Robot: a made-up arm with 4 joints. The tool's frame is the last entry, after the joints.
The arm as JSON. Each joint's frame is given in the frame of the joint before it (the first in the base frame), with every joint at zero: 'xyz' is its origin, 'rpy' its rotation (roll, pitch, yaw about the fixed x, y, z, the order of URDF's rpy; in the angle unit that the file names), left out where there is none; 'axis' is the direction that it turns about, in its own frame. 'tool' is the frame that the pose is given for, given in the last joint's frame.
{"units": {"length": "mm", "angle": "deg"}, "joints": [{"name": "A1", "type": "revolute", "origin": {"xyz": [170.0, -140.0, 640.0]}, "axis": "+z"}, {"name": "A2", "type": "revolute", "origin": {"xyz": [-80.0, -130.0, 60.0]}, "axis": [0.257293, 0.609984, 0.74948]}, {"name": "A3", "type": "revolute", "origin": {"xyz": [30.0, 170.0, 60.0]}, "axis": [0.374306, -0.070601, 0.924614]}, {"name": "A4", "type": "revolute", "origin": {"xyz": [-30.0, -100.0, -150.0]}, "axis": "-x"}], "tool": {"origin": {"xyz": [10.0, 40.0, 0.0], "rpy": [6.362, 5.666, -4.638]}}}
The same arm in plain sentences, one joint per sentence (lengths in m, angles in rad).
The arm has four revolute joints in a row. What follows holds with every joint at zero, and every direction is one of the base frame's. The first joint lies 0.17 m along +x and 0.14 m along -y and 0.64 m along +z from the base frame's origin and rotates about +z. The second joint lies 0.08 m along -x and 0.13 m along -y and 0.06 m along +z from the first joint and rotates about the direction (0.257293, 0.609984, 0.74948). The third joint lies 0.03 m along +x and 0.17 m along +y and 0.06 m along +z from the second joint and rotates about the direction (0.374306, -0.070601, 0.924614). The fourth joint lies 0.03 m along -x and 0.1 m along -y and 0.15 m along -z from the third joint and rotates about -x. The tool frame, which is the frame that the pose is given for, lies 0.01 m along +x and 0.04 m along +y from the fourth joint; its axes are the base frame's turned by roll 0.111, pitch 0.0989 and yaw -0.0809 rad (as in URDF: about the fixed x, then y, then z).
